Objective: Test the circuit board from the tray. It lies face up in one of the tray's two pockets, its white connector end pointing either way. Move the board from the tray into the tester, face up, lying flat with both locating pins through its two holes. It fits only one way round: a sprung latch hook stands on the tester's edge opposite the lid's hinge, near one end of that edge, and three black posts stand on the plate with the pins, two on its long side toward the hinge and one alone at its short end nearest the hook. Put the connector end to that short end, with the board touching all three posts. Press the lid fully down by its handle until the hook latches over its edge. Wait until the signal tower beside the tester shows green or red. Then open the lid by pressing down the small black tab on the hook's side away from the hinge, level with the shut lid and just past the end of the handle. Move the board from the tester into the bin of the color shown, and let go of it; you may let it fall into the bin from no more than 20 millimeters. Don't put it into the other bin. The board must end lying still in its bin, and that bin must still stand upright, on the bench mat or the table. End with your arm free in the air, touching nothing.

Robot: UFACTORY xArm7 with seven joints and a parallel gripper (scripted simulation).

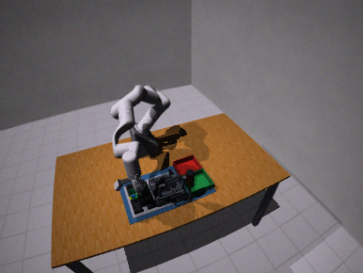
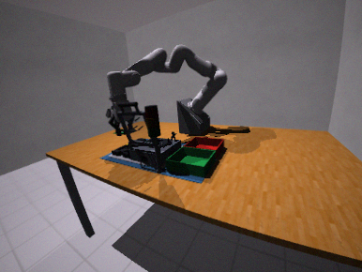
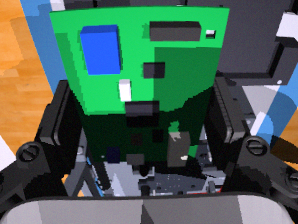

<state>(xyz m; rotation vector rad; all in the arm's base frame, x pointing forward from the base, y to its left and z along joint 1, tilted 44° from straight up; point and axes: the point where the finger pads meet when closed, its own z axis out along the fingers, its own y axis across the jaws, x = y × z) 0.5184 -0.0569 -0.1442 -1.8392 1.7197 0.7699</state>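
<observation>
Now: hand right at the green circuit board. From my hand the other things lie so: grey tester plate 170 mm to the left, 50 mm below, 40 mm behind; tester lid 170 mm to the left, 80 mm ahead, 60 mm above; green bin 370 mm to the left, 110 mm below, 10 mm behind.
</observation>
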